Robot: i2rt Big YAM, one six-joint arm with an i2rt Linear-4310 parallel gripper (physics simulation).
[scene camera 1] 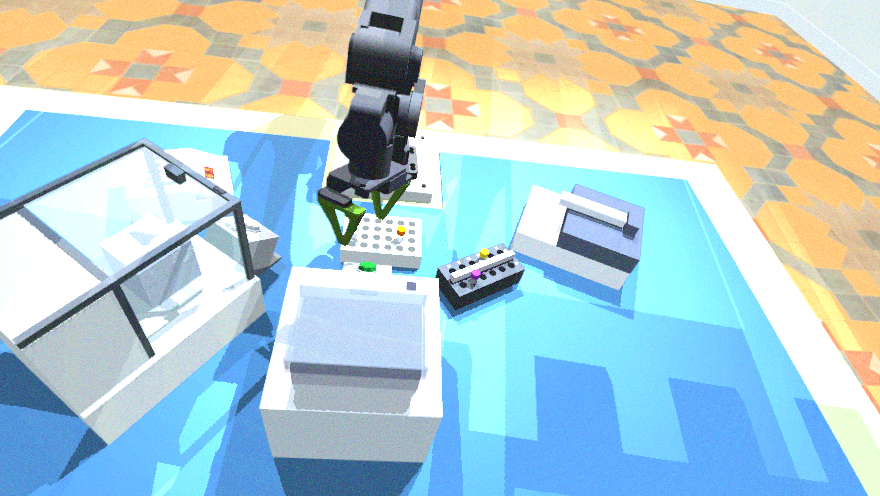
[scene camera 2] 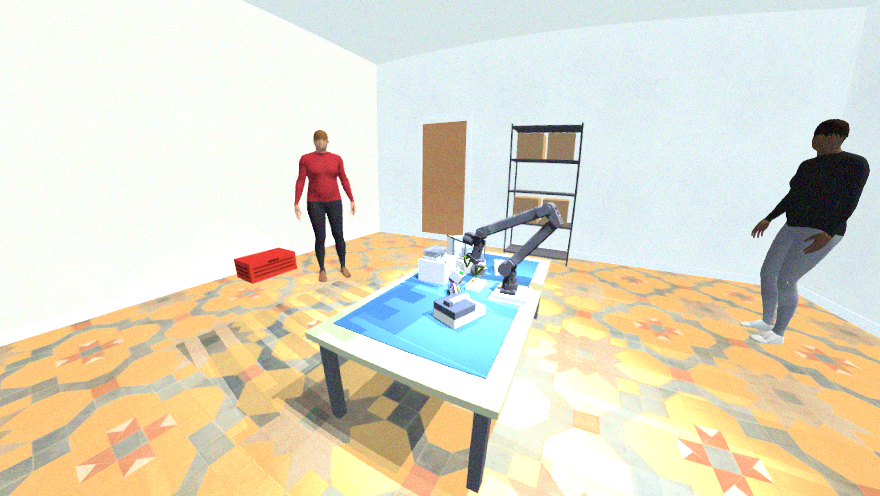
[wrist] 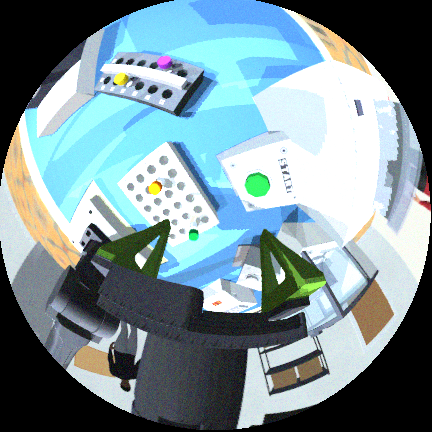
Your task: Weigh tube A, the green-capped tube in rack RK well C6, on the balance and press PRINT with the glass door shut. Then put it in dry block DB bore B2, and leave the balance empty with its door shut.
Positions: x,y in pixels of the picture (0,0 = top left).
Labels:
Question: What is my gripper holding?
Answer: Nothing.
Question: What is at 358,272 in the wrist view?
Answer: A glass-box balance.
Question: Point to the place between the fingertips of my gripper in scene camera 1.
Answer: At 362,230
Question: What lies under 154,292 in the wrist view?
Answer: My gripper.

